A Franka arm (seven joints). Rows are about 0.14 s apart.
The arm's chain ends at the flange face. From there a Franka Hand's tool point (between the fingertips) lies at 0.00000 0.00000 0.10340 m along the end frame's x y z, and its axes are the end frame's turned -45 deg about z.
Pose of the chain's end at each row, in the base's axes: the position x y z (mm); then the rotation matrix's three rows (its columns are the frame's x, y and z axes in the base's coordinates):
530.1 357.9 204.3; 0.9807 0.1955 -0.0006; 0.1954 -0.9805 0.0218; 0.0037 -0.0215 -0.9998
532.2 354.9 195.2; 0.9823 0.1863 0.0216; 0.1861 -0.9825 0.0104; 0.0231 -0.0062 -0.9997
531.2 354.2 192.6; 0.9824 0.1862 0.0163; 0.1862 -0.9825 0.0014; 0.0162 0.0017 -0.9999
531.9 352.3 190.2; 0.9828 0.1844 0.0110; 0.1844 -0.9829 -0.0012; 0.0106 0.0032 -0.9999
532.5 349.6 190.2; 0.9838 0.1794 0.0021; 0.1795 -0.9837 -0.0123; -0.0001 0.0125 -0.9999
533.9 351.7 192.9; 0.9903 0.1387 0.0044; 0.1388 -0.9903 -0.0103; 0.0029 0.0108 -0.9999
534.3 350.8 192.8; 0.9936 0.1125 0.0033; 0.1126 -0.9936 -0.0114; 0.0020 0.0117 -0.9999
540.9 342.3 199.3; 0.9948 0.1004 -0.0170; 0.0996 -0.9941 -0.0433; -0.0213 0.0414 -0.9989
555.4 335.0 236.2; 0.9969 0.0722 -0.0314; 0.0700 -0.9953 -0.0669; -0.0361 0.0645 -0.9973
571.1 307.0 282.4; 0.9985 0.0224 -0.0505; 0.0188 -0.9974 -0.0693; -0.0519 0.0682 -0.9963
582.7 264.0 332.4; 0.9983 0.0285 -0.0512; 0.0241 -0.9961 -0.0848; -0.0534 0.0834 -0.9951
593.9 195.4 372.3; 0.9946 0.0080 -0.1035; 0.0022 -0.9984 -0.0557; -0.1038 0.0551 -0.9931
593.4 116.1 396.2; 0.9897 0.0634 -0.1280; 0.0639 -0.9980 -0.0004; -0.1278 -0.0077 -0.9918
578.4 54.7 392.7; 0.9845 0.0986 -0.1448; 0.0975 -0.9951 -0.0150; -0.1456 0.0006 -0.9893
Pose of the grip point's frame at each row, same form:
530.0 360.2 100.9; 0.5552 0.8317 -0.0006; 0.8315 -0.5551 0.0218; 0.0178 -0.0126 -0.9998
534.4 356.0 91.8; 0.5629 0.8263 0.0216; 0.8263 -0.5631 0.0104; 0.0207 0.0120 -0.9997
532.9 354.3 89.2; 0.5630 0.8263 0.0163; 0.8264 -0.5631 0.0014; 0.0103 0.0127 -0.9999
533.0 352.2 86.8; 0.5646 0.8253 0.0110; 0.8254 -0.5646 -0.0012; 0.0052 0.0098 -0.9999
532.7 348.3 86.8; 0.5688 0.8225 0.0021; 0.8225 -0.5687 -0.0123; -0.0089 0.0088 -0.9999
534.4 350.6 89.5; 0.6022 0.7983 0.0044; 0.7984 -0.6021 -0.0103; -0.0056 0.0097 -0.9999
534.6 349.6 89.4; 0.6230 0.7821 0.0033; 0.7822 -0.6230 -0.0114; -0.0069 0.0097 -0.9999
539.1 337.8 96.0; 0.6324 0.7744 -0.0170; 0.7734 -0.6325 -0.0433; -0.0443 0.0142 -0.9989
552.2 328.1 133.1; 0.6539 0.7560 -0.0314; 0.7533 -0.6543 -0.0669; -0.0711 0.0201 -0.9973
565.9 299.8 179.4; 0.6902 0.7219 -0.0505; 0.7186 -0.6920 -0.0693; -0.0849 0.0115 -0.9963
577.4 255.2 229.5; 0.6858 0.7261 -0.0512; 0.7214 -0.6873 -0.0848; -0.0967 0.0212 -0.9951
583.2 189.6 269.6; 0.6976 0.7089 -0.1035; 0.7075 -0.7044 -0.0557; -0.1124 -0.0344 -0.9931
580.2 116.1 293.6; 0.6550 0.7447 -0.1280; 0.7509 -0.6605 -0.0004; -0.0849 -0.0958 -0.9918
563.4 53.1 290.4; 0.6264 0.7659 -0.1448; 0.7726 -0.6347 -0.0150; -0.1034 -0.1025 -0.9893

